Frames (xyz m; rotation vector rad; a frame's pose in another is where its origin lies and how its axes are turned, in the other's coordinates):
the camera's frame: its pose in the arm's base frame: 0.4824 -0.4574 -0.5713 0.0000 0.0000 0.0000
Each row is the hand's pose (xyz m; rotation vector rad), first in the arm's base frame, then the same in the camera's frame.
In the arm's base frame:
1: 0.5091 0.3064 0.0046 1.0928 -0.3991 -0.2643
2: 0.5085 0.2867 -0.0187 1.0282 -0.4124 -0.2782
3: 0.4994 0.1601 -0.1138 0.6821 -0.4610 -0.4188
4: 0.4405 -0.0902 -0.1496 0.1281 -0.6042 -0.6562
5: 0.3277 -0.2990 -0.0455 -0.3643 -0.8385 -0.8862
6: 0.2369 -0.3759 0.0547 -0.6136 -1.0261 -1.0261
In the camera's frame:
1: 0.0267 0.7638 0.5759 1.0928 -0.3991 -0.2643
2: 0.0261 0.7441 0.5526 1.0282 -0.4124 -0.2782
3: 0.0170 0.6175 0.4575 0.6821 -0.4610 -0.4188
4: -0.0419 0.3672 0.4217 0.1281 -0.6042 -0.6562
5: -0.1547 0.1584 0.5258 -0.3643 -0.8385 -0.8862
6: -0.2455 0.0815 0.6260 -0.6136 -1.0261 -1.0261

